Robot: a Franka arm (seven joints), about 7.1 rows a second.
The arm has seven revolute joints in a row. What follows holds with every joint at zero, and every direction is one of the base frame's. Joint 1 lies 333 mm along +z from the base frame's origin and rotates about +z. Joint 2 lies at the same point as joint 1 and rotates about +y. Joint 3 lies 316 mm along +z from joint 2 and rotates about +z. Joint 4 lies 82.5 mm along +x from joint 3 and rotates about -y. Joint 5 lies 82.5 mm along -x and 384 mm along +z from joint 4 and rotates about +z. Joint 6 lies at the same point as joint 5 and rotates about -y. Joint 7 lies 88 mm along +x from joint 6 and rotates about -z. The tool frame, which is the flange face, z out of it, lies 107 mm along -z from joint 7; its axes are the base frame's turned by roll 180, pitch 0 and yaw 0 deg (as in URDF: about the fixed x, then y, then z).
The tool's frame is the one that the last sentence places.
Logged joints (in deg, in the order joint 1, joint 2, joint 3, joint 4, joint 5, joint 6, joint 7), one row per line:
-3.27 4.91 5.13 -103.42 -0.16 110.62 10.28
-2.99 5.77 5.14 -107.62 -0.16 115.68 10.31
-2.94 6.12 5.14 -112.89 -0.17 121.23 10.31
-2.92 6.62 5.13 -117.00 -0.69 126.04 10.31
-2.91 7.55 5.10 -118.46 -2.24 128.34 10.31
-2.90 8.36 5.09 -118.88 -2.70 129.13 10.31
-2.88 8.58 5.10 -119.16 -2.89 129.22 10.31
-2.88 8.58 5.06 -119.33 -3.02 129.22 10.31
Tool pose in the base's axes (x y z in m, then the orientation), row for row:
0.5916 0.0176 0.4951 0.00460 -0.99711 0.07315 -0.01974
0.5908 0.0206 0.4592 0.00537 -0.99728 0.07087 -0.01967
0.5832 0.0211 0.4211 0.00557 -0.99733 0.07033 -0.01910
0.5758 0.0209 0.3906 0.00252 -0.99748 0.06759 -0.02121
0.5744 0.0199 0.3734 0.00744 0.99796 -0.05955 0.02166
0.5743 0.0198 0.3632 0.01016 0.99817 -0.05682 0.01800
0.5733 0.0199 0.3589 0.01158 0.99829 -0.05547 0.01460
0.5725 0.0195 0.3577 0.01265 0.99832 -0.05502 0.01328
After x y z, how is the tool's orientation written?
As a quaternion, w x y z.
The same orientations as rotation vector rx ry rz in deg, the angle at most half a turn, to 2 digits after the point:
-178.96 13.13 -3.54
-178.90 12.71 -3.53
-178.88 12.61 -3.43
-179.26 12.15 -3.81
178.79 -10.67 3.88
178.52 -10.16 3.22
178.38 -9.91 2.61
178.26 -9.82 2.37

